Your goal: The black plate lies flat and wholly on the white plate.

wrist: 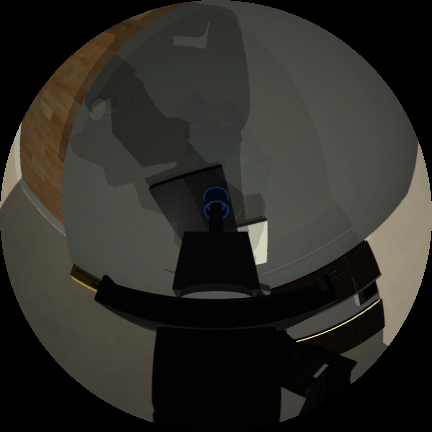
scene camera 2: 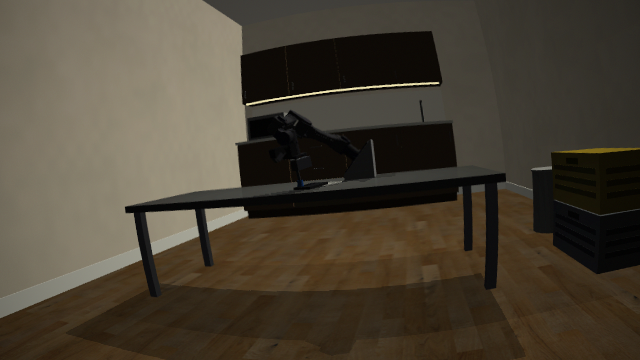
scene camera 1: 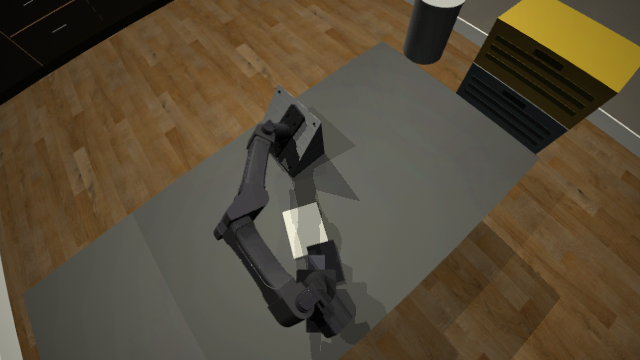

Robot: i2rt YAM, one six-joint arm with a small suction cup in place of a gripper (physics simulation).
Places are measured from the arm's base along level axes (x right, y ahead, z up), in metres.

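Pixels of known places: hand, tool point: (wrist: 215, 193) (scene camera 2: 301, 187); arm's base, link origin: (scene camera 2: 358, 157) (scene camera 1: 285, 132).
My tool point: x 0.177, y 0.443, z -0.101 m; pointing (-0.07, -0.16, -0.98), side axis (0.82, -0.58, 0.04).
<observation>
For each thing: its top centre in the pictures, then the offset to it from my tool point. Level surfaces: height alone.
- white plate, top centre: (wrist: 237, 252) (scene camera 1: 305, 229) dx -0.048, dy -0.144, dz +0.000 m
- grey table, surface height: dz -0.006 m
- black plate, top centre: (wrist: 199, 221) (scene camera 1: 324, 263) (scene camera 2: 310, 183) dx -0.038, dy -0.017, dz +0.011 m
The white plate (scene camera 1: 304, 226) (wrist: 258, 243) lies flat on the grey table (scene camera 1: 425, 147) in front of the arm's base. The black plate (scene camera 1: 333, 256) (wrist: 181, 197) (scene camera 2: 315, 184) lies mostly on the table, and only one edge overlaps the white plate's near corner. My suction cup (wrist: 216, 204) (scene camera 2: 301, 183) points straight down at the black plate's top and is at or just above it. The suction is off, so it holds nothing. In scene camera 1 the wrist hides the cup.
The arm's base mount (scene camera 1: 301, 138) stands behind the white plate. The table's near edge runs close to the wrist. Off the table stand a black cylinder bin (scene camera 1: 429, 31) and a yellow crate on a black crate (scene camera 1: 550, 67).
</observation>
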